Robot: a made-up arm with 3 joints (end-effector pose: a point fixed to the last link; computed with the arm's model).
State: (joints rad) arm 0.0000 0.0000 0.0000
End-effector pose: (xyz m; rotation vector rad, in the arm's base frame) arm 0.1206 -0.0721 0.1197 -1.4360 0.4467 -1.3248
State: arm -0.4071 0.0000 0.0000
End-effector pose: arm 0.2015 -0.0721 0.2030 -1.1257 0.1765 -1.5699
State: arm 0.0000 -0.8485 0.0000
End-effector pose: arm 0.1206 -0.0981 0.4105 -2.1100 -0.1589 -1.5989
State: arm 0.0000 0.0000 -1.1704
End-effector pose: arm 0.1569 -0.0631 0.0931 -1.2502 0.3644 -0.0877
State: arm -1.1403 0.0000 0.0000
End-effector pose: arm 0.2426 -0.0721 0.4050 -0.4904 -0.3132 -1.8775
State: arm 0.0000 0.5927 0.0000
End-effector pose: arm 0.1206 0.0779 -0.0232 -0.9390 0.7650 -1.0681
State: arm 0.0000 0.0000 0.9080
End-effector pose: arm 0.0933 -0.0481 0.1223 -1.3358 0.4406 -2.3272
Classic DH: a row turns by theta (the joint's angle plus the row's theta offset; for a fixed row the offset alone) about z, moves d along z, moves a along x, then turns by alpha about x. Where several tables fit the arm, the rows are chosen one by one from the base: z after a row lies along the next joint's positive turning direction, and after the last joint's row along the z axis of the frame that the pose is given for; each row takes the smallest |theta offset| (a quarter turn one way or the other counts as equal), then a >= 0, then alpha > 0; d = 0 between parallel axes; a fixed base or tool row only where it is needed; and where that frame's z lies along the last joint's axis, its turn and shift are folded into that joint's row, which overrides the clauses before.
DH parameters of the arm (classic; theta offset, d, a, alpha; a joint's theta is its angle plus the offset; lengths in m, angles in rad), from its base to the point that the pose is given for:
base (fixed): 0 0.3574 -0.0409 -1.5708
joint 1: 1.5708 0.2368 0.0635 1.5708
joint 2: 1.0566 0.3234 -0.142 2.047
joint 3: -0.4453 0.3192 -0.0352 -2.4173
tool (fixed): 2.9222 -0.0332 0 0

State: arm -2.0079 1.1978 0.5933
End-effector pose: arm 0.2621 0.2876 0.6554 0.6633 -0.3888 -1.0740
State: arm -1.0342 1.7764 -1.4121
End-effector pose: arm 0.3266 0.4991 0.3730 0.3470 -0.9065 0.6088
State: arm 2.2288 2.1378 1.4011
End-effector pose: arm -0.2720 0.5308 0.3732 0.8492 -1.5486 -0.0177
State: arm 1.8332 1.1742 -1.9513
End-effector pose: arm -0.4793 0.3320 0.2668 0.7182 1.5964 0.3352
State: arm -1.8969 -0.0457 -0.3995
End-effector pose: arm 0.1211 -0.0825 0.5981 -0.1118 -0.9920 -1.7943
